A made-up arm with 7 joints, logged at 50 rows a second.
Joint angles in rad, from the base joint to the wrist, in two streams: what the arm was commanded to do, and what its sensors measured. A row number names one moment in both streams.
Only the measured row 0 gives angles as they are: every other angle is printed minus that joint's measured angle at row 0.
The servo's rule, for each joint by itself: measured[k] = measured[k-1] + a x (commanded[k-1-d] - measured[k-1]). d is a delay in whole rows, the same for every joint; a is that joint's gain. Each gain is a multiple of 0.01, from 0.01 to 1. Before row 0 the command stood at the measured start. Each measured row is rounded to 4 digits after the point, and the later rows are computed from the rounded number. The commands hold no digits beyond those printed.
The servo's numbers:
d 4
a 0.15 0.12 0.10 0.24 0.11 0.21 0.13
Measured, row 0:
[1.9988 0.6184 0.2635 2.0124 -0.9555 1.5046 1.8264]
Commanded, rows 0 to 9:
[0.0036 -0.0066 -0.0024 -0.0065 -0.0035 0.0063 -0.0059]
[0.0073 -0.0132 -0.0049 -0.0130 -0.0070 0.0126 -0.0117]
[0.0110 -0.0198 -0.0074 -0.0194 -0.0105 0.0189 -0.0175]
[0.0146 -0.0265 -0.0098 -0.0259 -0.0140 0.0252 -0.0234]
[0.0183 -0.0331 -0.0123 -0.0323 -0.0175 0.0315 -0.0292]
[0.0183 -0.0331 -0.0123 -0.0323 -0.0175 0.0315 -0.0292]
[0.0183 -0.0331 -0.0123 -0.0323 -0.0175 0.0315 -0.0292]
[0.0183 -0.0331 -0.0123 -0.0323 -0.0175 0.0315 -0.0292]
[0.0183 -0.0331 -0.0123 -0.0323 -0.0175 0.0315 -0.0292]
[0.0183 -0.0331 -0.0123 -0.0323 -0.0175 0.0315 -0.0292]
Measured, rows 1 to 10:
[0.0000 0.0000 0.0000 0.0000 0.0000 0.0000 0.0000]
[0.0000 0.0000 0.0000 0.0000 0.0000 0.0000 0.0000]
[0.0000 0.0000 0.0000 0.0000 0.0000 0.0000 0.0000]
[0.0000 0.0000 0.0000 0.0000 0.0000 0.0000 0.0000]
[0.0005 -0.0008 -0.0002 -0.0016 -0.0004 0.0013 -0.0008]
[0.0015 -0.0023 -0.0007 -0.0043 -0.0011 0.0037 -0.0022]
[0.0029 -0.0044 -0.0014 -0.0079 -0.0021 0.0069 -0.0042]
[0.0047 -0.0071 -0.0022 -0.0122 -0.0034 0.0107 -0.0067]
[0.0067 -0.0102 -0.0032 -0.0170 -0.0050 0.0151 -0.0096]
[0.0084 -0.0129 -0.0041 -0.0207 -0.0064 0.0185 -0.0121]

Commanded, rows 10 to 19:
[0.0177 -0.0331 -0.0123 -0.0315 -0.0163 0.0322 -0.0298]
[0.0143 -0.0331 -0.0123 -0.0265 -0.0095 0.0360 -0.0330]
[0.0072 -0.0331 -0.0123 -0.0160 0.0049 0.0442 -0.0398]
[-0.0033 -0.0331 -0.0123 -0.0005 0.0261 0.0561 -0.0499]
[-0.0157 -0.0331 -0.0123 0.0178 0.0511 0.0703 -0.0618]
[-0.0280 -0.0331 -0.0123 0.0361 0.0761 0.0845 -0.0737]
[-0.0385 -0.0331 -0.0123 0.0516 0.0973 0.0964 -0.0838]
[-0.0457 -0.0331 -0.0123 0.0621 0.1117 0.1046 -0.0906]
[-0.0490 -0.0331 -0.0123 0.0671 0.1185 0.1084 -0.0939]
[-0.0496 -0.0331 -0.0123 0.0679 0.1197 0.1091 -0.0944]
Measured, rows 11 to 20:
[0.0099 -0.0153 -0.0049 -0.0235 -0.0076 0.0212 -0.0143]
[0.0112 -0.0174 -0.0056 -0.0256 -0.0087 0.0234 -0.0162]
[0.0123 -0.0193 -0.0063 -0.0272 -0.0097 0.0251 -0.0179]
[0.0132 -0.0210 -0.0069 -0.0284 -0.0106 0.0264 -0.0194]
[0.0139 -0.0225 -0.0074 -0.0291 -0.0112 0.0276 -0.0208]
[0.0140 -0.0238 -0.0079 -0.0285 -0.0110 0.0294 -0.0224]
[0.0130 -0.0249 -0.0083 -0.0255 -0.0093 0.0325 -0.0247]
[0.0106 -0.0259 -0.0087 -0.0195 -0.0054 0.0375 -0.0280]
[0.0067 -0.0268 -0.0091 -0.0105 0.0008 0.0444 -0.0324]
[0.0015 -0.0276 -0.0094 0.0007 0.0091 0.0528 -0.0378]

